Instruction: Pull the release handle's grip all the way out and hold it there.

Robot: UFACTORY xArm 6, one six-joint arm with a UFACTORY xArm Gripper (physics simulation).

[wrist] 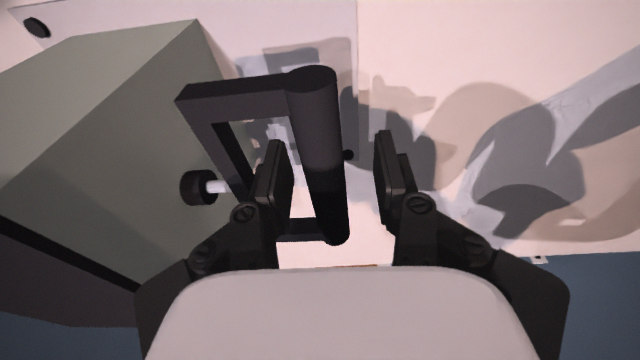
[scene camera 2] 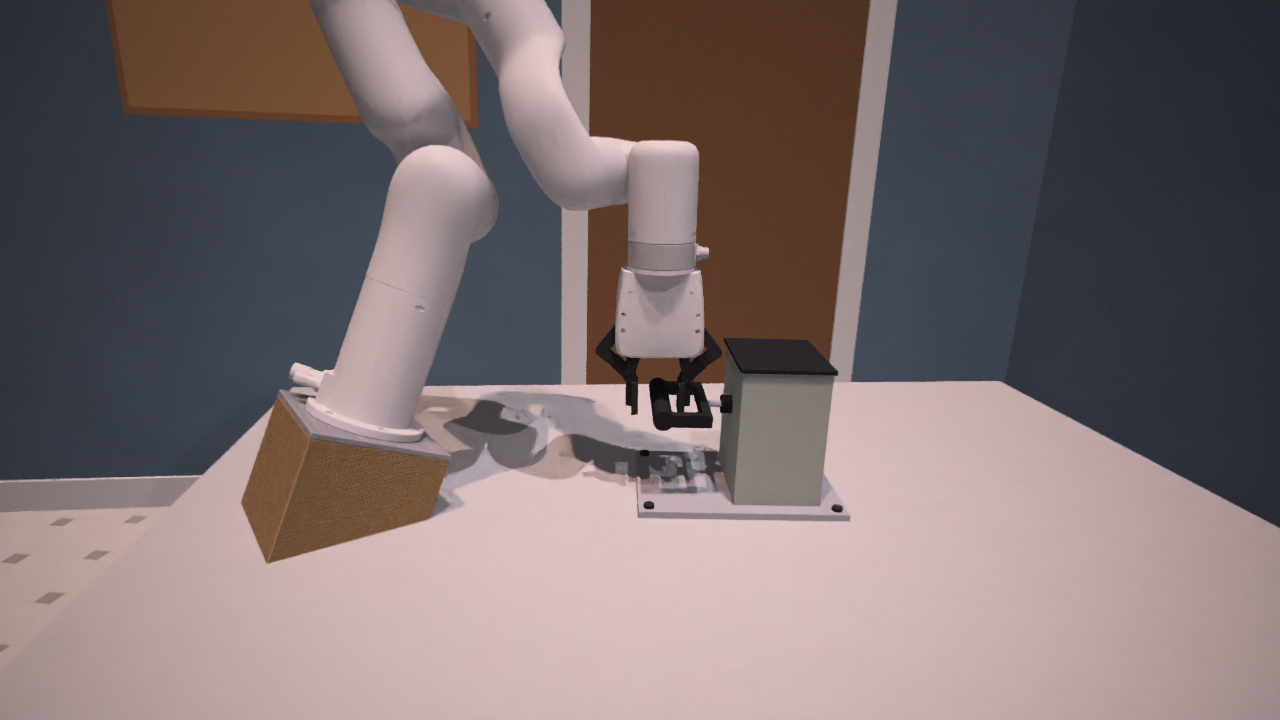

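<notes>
The release handle's black round grip (scene camera 2: 660, 408) (wrist: 318, 130) is the outer bar of a rectangular frame (scene camera 2: 696, 420) (wrist: 240, 97). A short pale rod (scene camera 2: 715, 403) (wrist: 216, 187) joins the frame to a black collar (scene camera 2: 726, 403) (wrist: 196, 187) on the side of a grey-green box (scene camera 2: 774, 438) (wrist: 110, 150). My gripper (scene camera 2: 657, 398) (wrist: 330, 154) points down and is partly open around the grip. In the wrist view one finger is in the frame's opening, between grip and box, and the other is beyond the grip. Gaps show on both sides, wider at the outer finger.
The box has a black lid (scene camera 2: 778, 355) and stands on a pale base plate (scene camera 2: 742, 513) (wrist: 280, 20) with dark bolts at its corners. The plate lies on the white table (scene camera 2: 626, 617). The arm's wooden base block (scene camera 2: 358, 497) stands at the left.
</notes>
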